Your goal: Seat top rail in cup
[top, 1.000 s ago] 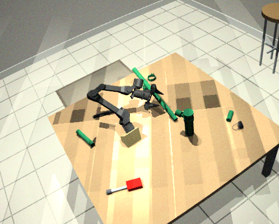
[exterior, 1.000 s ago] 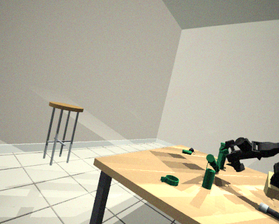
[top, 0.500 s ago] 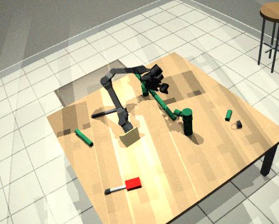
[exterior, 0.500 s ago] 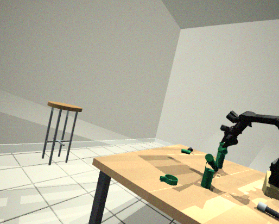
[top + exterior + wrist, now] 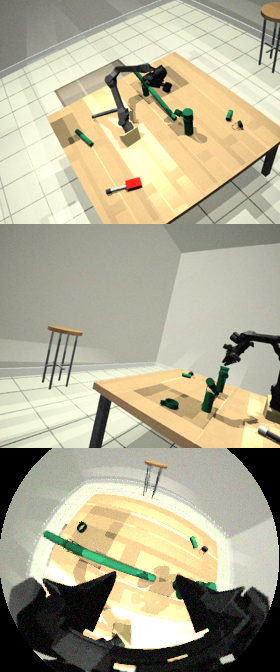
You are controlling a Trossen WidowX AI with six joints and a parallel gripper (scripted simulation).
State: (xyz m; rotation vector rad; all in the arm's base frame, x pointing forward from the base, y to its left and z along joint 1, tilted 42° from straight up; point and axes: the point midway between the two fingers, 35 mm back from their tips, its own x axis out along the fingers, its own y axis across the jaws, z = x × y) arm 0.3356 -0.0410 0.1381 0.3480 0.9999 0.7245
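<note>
The rail-end cup lies 1 cm ahead of my gripper tip, 17 cm to the right of it and 9 cm below it. Also, from my gripper tip: green band 9 cm ahead, 46 cm to the left, 23 cm below; then short green piece 35 cm ahead, 27 cm to the right, 23 cm below; then small green line post 4 cm behind, 29 cm to the left, 14 cm below.
</note>
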